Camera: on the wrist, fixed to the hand. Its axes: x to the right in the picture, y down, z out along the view.
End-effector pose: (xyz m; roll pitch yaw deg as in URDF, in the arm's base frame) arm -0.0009 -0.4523 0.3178 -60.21 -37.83 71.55
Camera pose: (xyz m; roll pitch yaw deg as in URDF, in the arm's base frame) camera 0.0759 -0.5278 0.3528 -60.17 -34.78 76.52
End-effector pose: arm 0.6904 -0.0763 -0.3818 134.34 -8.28 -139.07
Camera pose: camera 0.7696 -0.1503 -0.4143 138.08 -10.08 -143.84
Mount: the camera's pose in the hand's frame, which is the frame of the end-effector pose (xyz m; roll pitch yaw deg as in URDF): -0.0159 -0.0972 -0.0558 2.90 -2.08 4.59
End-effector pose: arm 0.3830 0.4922 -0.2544 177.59 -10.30 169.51
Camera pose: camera 0.3894 0.3899 -0.2064 -178.66 -8.38 164.79
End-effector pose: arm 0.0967 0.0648 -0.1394 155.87 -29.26 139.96
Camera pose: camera 0.0398 -0.0330 -0.1374 161.67 -29.11 134.19
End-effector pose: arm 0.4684 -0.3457 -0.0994 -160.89 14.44 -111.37
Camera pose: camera 0.5348 -0.3778 -0.0136 -158.98 17.88 -115.21
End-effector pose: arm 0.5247 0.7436 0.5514 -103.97 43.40 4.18
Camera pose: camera 0.5893 0.7176 0.6406 -100.00 48.35 5.55
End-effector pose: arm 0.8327 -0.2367 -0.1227 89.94 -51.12 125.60
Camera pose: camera 0.7491 -0.2157 -0.1961 95.88 -55.66 121.92
